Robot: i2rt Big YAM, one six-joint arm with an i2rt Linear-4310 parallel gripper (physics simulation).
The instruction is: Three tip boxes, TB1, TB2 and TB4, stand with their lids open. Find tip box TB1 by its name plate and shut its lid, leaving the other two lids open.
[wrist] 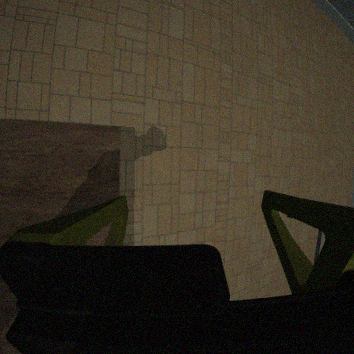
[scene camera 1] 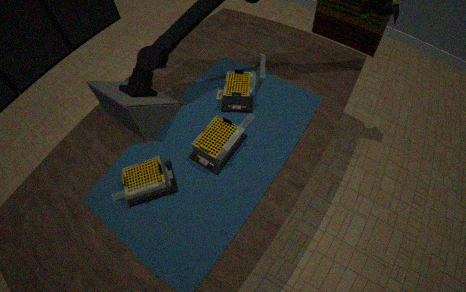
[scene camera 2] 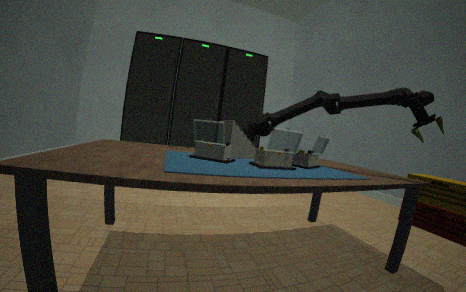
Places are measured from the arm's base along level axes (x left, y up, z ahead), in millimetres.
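Pixels of known places: gripper, fingertip midpoint: (wrist: 195, 201) (scene camera 1: 382, 24) (scene camera 2: 433, 138); arm's base, link origin: (scene camera 1: 138, 92) (scene camera 2: 242, 139).
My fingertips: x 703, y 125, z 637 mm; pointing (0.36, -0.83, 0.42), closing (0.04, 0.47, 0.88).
Note:
For each thing: its top centre in the pictures, then the offset to it from my fingertips. "spot": a spot on its surface instead. Level surfaces: height alone.
- middle box, top centre: (scene camera 1: 215, 132) dx -696, dy -135, dz -306 mm
- far box, top centre: (scene camera 1: 237, 80) dx -485, dy -135, dz -370 mm
- blue mat, surface height: dy -209 mm
- brown table, surface height: dy -212 mm
- small pale tag, surface spot: (scene camera 1: 219, 94) spot: dx -516, dy -207, dz -431 mm
Three tip boxes with yellow tip racks stand on the blue mat with their clear lids open. In scene camera 1 one box (scene camera 1: 144, 176) is at the lower left, its lid (scene camera 1: 118, 196) tipped to the left. A middle box (scene camera 1: 216, 139) has its lid (scene camera 1: 247, 121) to the upper right. A far box (scene camera 1: 238, 89) has its lid (scene camera 1: 263, 66) upright at its right. Name plates show as pale marks, too small to read, so which box is TB1 I cannot tell. My gripper (scene camera 2: 431, 132) (wrist: 195, 201) is open and empty, high beyond the table's right end in scene camera 2, far from the boxes.
The blue mat (scene camera 1: 200, 240) (scene camera 2: 175, 167) lies on the brown table (scene camera 1: 45, 220) (scene camera 2: 75, 155). A grey wedge-shaped base (scene camera 1: 132, 110) carries the arm at the mat's edge. A small pale tag (scene camera 1: 219, 94) lies beside the far box. Dark cabinets (scene camera 2: 195, 90) stand behind; a planter (scene camera 1: 347, 25) stands beyond the table.

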